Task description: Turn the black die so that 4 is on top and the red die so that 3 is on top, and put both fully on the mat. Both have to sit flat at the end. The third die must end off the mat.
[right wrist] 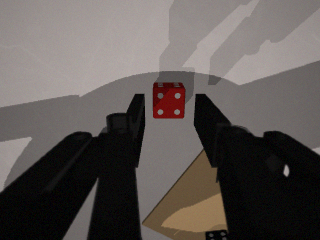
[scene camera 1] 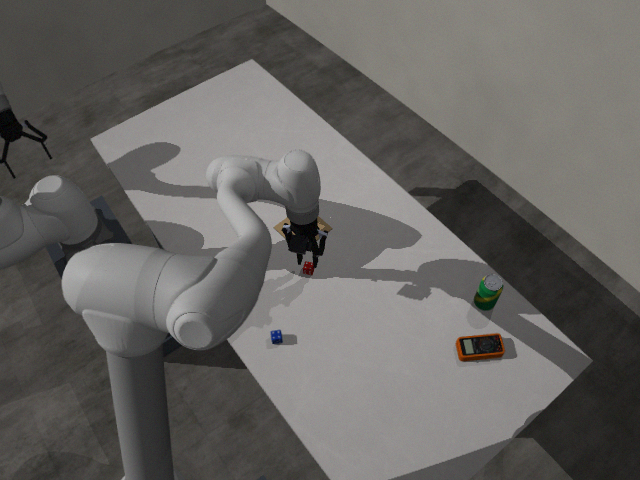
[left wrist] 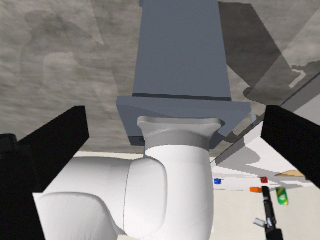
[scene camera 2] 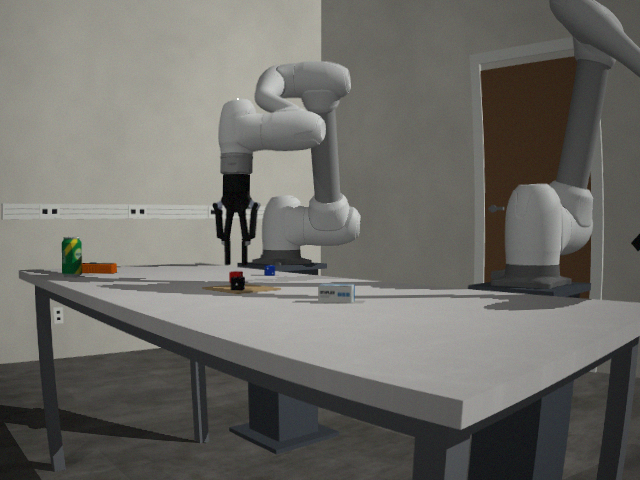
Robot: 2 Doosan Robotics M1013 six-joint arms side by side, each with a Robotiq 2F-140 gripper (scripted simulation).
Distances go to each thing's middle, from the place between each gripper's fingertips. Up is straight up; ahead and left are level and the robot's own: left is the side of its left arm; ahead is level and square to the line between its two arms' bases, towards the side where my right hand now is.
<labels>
The red die [right wrist: 168, 97] is 70 mm below my right hand [scene camera 2: 236, 264].
Now: left hand 900 mm to the left of the red die, 620 mm short of it and 110 mm above it.
</labels>
